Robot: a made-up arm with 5 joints.
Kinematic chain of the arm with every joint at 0, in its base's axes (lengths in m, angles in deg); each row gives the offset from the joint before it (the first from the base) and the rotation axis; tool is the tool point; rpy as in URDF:
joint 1: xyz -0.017 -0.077 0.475 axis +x
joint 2: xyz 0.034 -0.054 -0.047 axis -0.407 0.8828 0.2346
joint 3: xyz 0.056 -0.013 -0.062 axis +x
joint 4: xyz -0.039 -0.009 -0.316 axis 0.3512 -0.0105 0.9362
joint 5: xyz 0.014 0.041 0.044 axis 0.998 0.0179 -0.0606
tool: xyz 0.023 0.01 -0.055 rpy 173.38 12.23 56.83
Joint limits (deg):
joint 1: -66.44..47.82
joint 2: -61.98..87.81
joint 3: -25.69..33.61
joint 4: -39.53..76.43
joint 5: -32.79..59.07
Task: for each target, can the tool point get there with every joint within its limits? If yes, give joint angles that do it. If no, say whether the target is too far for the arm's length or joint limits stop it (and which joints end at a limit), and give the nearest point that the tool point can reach.
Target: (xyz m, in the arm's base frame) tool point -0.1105 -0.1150 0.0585
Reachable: yes | joints 17.97 25.76 -13.48 51.23 -7.48
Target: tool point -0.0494 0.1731 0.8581
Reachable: no: joint limits stop it (at a limit: joint 1, joint 2, joint 3, joint 5) | nearest point 0.2197 0.1052 0.5639 | short by 0.404 m
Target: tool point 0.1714 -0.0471 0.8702
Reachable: no: joint limits stop it (at a limit: joint 1, joint 2, joint 3, joint 5) | nearest point 0.2655 0.0710 0.5868 | short by 0.321 m
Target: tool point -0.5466 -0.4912 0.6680
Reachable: no: too far | nearest point -0.3087 -0.3560 0.6050 | short by 0.281 m
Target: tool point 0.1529 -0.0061 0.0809
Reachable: yes | joints 8.98 -17.31 -0.37 30.74 -20.46
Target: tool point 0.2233 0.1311 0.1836
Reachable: yes | joints 29.95 -30.58 0.50 33.93 -22.10
